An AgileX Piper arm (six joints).
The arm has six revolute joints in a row. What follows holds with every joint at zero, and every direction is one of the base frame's. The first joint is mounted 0.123 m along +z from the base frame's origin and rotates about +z. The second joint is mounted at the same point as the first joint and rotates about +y. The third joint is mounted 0.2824 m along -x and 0.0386 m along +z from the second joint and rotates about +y. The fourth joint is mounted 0.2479 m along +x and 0.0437 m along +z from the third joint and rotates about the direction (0.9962, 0, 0.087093). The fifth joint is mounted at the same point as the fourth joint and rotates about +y. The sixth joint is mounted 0.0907 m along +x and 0.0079 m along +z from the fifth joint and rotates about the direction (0.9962, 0, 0.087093). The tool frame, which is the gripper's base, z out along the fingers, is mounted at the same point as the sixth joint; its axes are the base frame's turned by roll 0, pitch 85 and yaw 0 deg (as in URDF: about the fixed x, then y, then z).
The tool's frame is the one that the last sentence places.
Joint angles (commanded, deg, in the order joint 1, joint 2, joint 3, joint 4, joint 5, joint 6), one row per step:
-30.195, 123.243, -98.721, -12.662, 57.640, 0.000
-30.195, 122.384, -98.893, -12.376, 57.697, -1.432
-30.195, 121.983, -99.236, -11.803, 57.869, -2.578
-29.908, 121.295, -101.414, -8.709, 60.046, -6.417
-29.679, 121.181, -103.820, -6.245, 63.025, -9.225
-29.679, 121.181, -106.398, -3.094, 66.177, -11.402
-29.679, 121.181, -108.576, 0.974, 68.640, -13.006
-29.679, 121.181, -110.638, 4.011, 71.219, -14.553
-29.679, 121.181, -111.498, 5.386, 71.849, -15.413
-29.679, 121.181, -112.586, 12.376, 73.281, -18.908
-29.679, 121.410, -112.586, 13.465, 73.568, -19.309
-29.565, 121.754, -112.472, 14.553, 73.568, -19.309
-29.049, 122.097, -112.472, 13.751, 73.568, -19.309
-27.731, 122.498, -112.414, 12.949, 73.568, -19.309
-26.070, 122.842, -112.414, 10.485, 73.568, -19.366
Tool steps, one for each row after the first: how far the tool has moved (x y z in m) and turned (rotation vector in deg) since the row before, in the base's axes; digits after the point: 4 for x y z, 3 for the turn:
-0.0004, 0.0007, 0.0075, -0.422, -0.580, 1.261
0.0004, 0.0006, 0.0045, 0.027, -0.447, 0.879
0.0036, 0.0049, 0.0141, 1.548, -1.055, 2.709
0.0028, 0.0041, 0.0107, 1.744, -0.129, 1.966
0.0023, 0.0036, 0.0107, 2.532, -0.610, 1.246
0.0031, 0.0051, 0.0093, 3.307, -1.524, 0.897
0.0018, 0.0042, 0.0091, 2.542, -0.928, 1.267
0.0014, 0.0016, 0.0040, 0.873, -0.842, 0.763
0.0048, 0.0094, 0.0063, 5.276, -3.222, 3.079
0.0009, 0.0014, -0.0015, 1.079, -0.128, 0.375
0.0018, 0.0019, -0.0029, 1.170, -0.138, 0.037
0.0019, 0.0022, -0.0030, -0.529, 0.690, 0.578
0.0047, 0.0080, -0.0037, -0.485, 0.784, 1.386
0.0045, 0.0084, -0.0035, -2.048, 1.412, 1.941

